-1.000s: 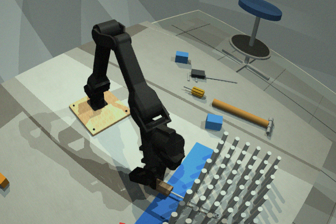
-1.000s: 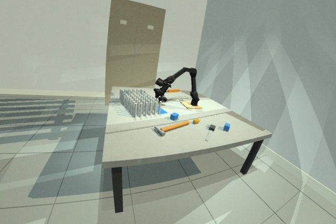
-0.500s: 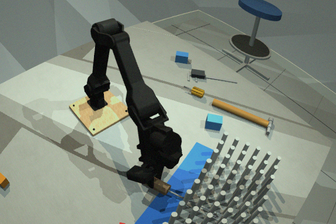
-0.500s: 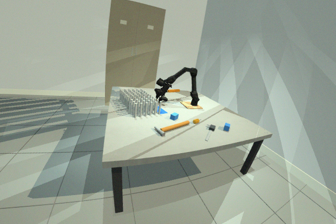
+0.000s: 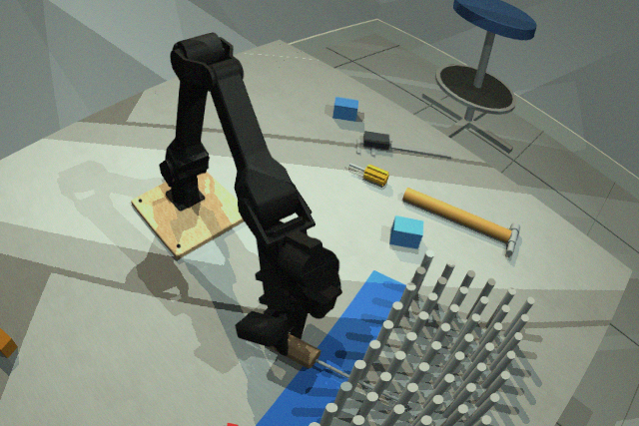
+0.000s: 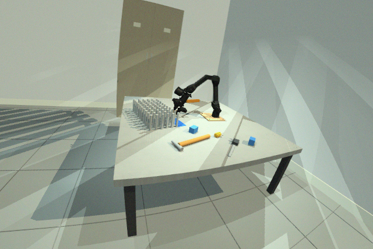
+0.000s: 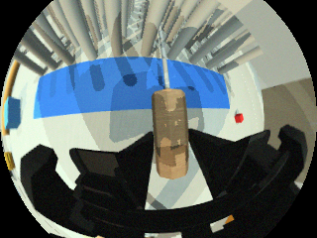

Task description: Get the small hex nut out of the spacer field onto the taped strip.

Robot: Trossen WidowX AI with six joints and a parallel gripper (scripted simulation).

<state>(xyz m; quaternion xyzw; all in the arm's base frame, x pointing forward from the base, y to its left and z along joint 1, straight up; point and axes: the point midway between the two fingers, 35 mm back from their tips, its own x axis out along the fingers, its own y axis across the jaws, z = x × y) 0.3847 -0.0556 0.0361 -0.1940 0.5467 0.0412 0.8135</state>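
The blue taped strip lies 60 mm to the left of my gripper tip, 60 mm ahead of it and 20 mm below it. Also, from my gripper tip: yellow-handled screwdriver: 420 mm to the left, 220 mm behind; then small red cube: 170 mm to the right, 60 mm ahead, 10 mm below; then hex nut: 200 mm ahead, 60 mm to the left, 10 mm below.
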